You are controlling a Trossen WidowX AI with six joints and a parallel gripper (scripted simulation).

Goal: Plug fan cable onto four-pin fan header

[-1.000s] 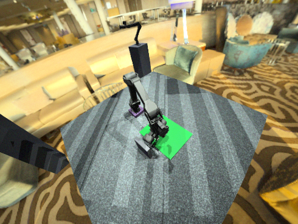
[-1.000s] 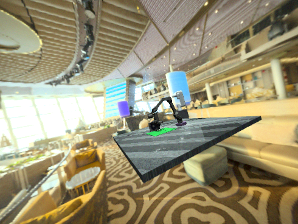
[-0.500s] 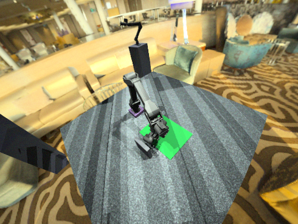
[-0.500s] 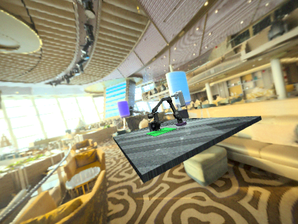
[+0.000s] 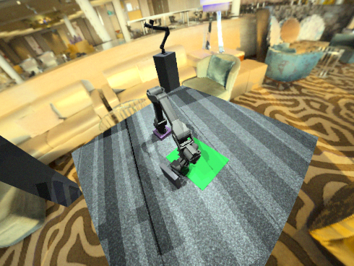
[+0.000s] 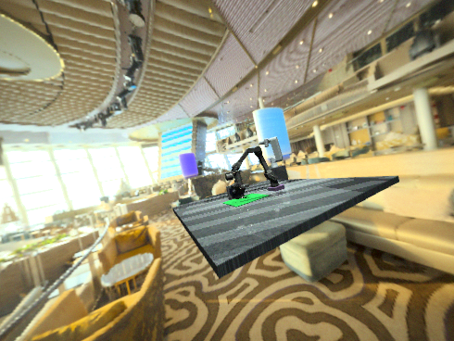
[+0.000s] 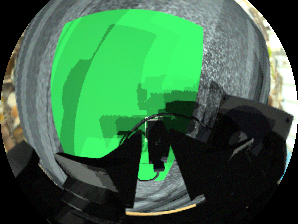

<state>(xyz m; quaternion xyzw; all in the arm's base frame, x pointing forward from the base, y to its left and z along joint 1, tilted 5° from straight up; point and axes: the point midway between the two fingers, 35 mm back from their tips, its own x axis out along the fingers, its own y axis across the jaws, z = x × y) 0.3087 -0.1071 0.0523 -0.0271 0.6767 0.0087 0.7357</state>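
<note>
Now: the black plug 1 cm behind my gripper tip and 1 cm above it. The rest, counted from my gripper tip: green board: 2 cm ahead, 7 cm to the left, 3 cm below; fan: 1 cm behind, 12 cm to the right, 4 cm above.
</note>
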